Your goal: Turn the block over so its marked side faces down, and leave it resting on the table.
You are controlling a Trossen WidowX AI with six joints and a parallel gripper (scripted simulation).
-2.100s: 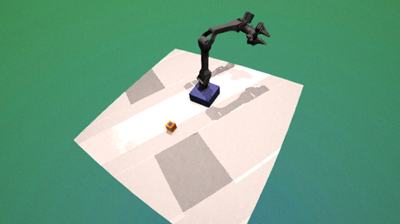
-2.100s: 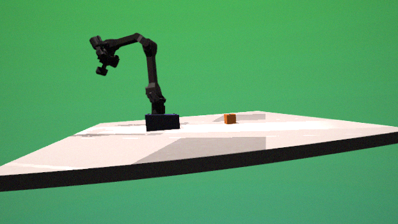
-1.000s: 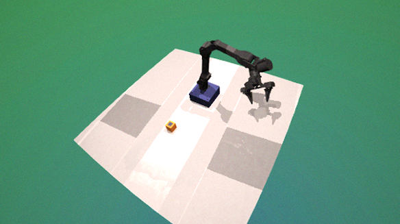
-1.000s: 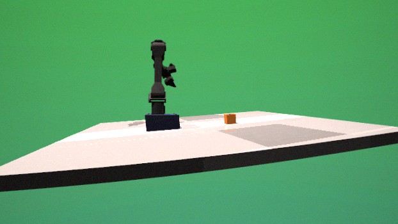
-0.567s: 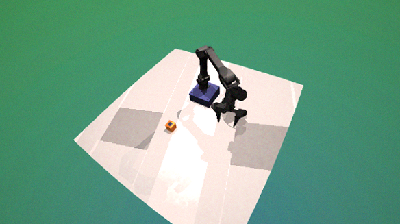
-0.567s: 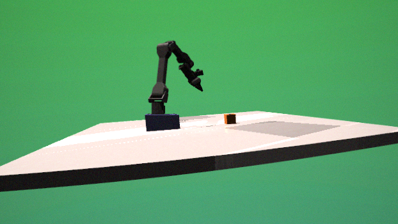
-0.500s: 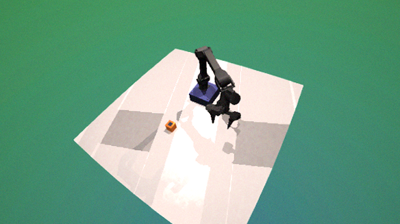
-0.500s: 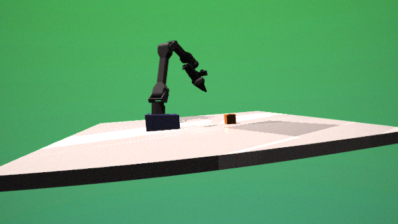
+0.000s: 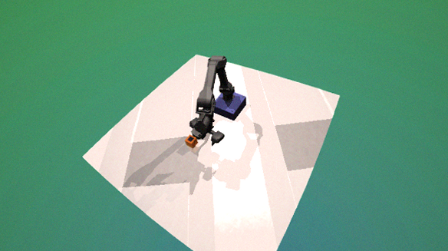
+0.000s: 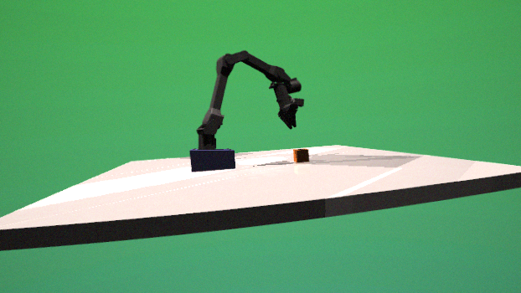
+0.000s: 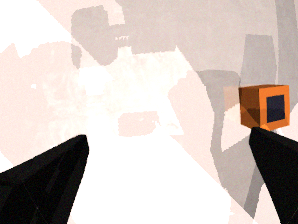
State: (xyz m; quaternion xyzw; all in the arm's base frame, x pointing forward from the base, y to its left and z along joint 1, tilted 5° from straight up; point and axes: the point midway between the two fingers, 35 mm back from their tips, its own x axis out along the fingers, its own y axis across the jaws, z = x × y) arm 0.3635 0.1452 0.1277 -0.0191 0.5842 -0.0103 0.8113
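The block is 140 mm to the right of my gripper tip and 100 mm below it.
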